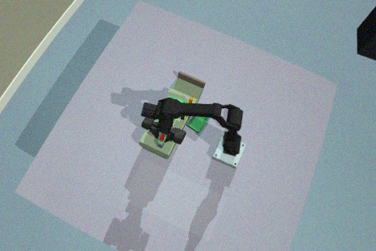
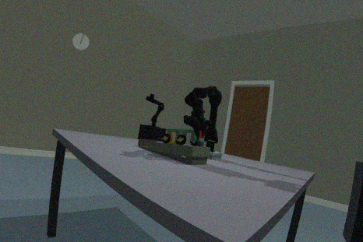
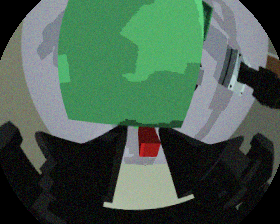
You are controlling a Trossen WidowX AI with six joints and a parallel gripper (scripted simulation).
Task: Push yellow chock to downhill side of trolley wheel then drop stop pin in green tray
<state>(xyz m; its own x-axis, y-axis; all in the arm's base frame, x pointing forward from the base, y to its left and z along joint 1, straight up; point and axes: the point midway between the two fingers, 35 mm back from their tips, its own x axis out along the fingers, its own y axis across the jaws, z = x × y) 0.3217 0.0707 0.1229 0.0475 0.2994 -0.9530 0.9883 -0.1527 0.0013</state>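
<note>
The red-headed stop pin is right at my gripper tip. The rest, counted from my gripper tip: trolley (12 cm to the right, 2 cm below); then olive ramp (12 cm to the right, 9 cm below); then yellow chock (7 cm behind, 22 cm to the right, 5 cm below).
</note>
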